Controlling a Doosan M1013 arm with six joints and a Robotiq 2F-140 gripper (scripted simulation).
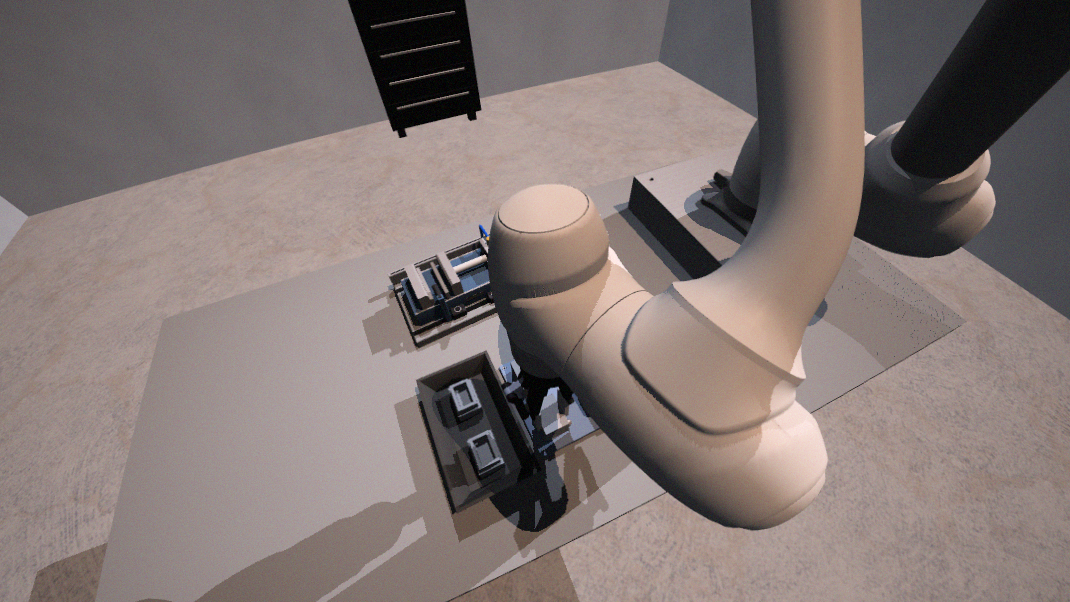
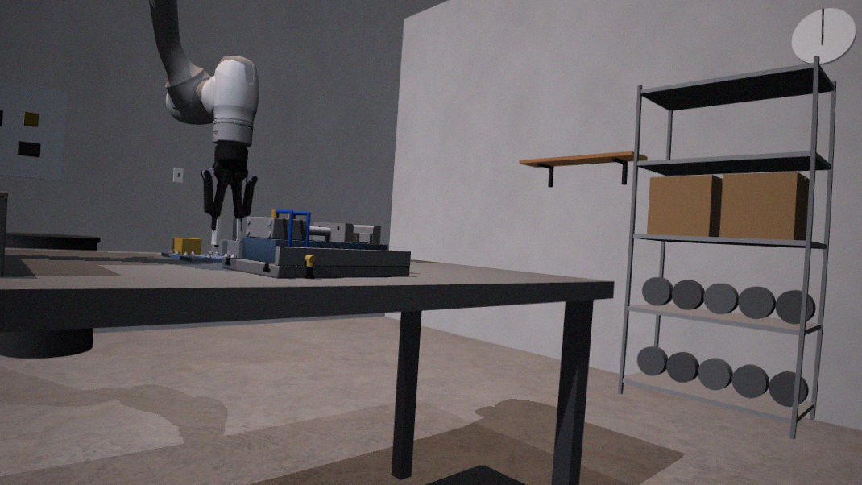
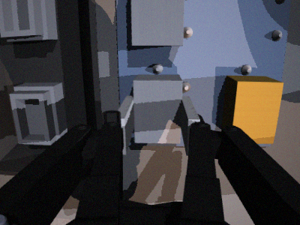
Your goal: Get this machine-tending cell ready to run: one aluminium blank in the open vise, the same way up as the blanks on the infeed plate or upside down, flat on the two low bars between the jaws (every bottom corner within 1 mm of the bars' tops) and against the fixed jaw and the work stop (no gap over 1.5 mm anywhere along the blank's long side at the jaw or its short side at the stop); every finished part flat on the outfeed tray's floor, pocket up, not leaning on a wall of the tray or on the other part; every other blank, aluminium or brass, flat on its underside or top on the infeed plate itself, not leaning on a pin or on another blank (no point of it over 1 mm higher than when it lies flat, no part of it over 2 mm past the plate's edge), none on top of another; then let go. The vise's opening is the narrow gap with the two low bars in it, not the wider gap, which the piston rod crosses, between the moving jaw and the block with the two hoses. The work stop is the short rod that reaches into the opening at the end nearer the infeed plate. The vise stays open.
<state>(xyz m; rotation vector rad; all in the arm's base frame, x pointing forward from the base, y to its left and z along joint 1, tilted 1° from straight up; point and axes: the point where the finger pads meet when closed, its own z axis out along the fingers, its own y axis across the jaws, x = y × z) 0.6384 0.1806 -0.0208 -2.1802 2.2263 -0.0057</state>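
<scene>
Right now the work stop is 90 mm ahead of my hand, 310 mm to the right of it and 30 mm above it. From my hand the other things lie so: infeed plate 50 mm behind, 40 mm to the right, 60 mm below; then piston rod 360 mm to the right, 10 mm above; then brass blank 90 mm behind, 40 mm below.
</scene>
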